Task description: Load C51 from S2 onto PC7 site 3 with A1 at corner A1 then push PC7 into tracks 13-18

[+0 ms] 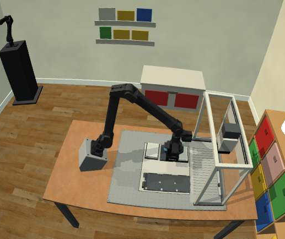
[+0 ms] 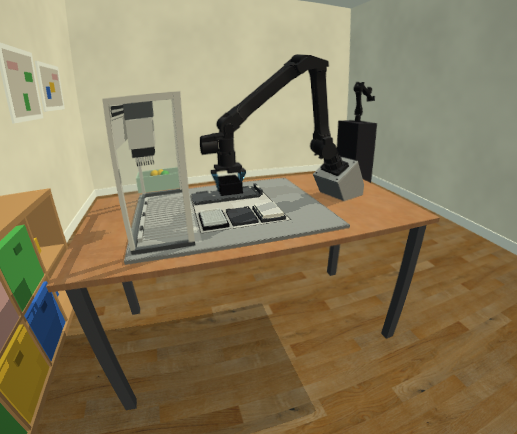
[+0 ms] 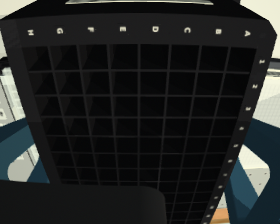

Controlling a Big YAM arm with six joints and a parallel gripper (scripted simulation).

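Right now the dark grey carrier PC7 is 180 mm to the right of my hand, 90 mm below it and 50 mm behind it. The rest, counted from my hand: dark nest S2: 100 mm below, 70 mm to the left, 20 mm behind; post: 220 mm ahead, 190 mm to the left, 140 mm above; black deep-well block C51: 10 mm above.
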